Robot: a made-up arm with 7 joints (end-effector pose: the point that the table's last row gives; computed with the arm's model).
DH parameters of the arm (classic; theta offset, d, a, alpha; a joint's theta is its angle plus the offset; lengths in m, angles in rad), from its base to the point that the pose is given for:
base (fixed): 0.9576 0 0.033 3.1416
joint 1: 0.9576 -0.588 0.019 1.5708
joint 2: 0 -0.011 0.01 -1.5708
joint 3: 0 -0.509 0.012 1.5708
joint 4: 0 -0.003 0.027 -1.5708
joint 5: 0 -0.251 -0.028 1.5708
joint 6: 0 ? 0.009 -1.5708
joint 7: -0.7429 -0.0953 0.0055 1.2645
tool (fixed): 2.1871 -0.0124 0 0
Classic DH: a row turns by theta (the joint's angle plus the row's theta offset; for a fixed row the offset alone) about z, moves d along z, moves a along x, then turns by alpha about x.
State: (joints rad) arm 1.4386 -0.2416 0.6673 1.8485 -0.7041 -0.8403 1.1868
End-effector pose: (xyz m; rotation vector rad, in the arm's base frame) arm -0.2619 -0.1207 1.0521 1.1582 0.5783 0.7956
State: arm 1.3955 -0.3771 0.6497 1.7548 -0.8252 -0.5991 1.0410
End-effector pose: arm -0.2592 -0.0923 1.0695 0.7461 0.6737 1.0431
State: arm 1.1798 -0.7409 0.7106 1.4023 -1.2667 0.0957 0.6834
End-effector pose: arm -0.2709 0.0254 1.1344 -0.5927 1.0238 1.6057
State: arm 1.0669 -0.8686 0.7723 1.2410 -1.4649 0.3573 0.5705
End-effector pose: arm -0.3052 0.0929 1.1472 -1.1212 1.2195 1.7260
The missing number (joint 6, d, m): -0.044
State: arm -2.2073 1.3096 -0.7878 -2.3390 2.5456 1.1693 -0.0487
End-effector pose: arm -0.0479 0.3079 0.7443 -1.1746 -0.5879 -2.2646
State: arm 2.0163 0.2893 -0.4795 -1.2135 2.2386 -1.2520 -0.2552
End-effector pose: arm 0.0163 0.0760 1.3090 1.5786 1.2981 -1.3745
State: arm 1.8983 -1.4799 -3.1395 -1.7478 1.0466 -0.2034 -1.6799
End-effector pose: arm 0.1180 0.3924 0.9654 2.3329 0.4066 -0.6715
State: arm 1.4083 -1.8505 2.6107 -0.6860 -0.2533 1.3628 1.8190
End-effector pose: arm -0.0429 0.7791 0.4248 1.0082 -1.1026 0.6711
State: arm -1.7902 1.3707 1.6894 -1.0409 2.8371 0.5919 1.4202
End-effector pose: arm -0.3880 0.6336 0.6358 0.6896 0.2329 0.9291
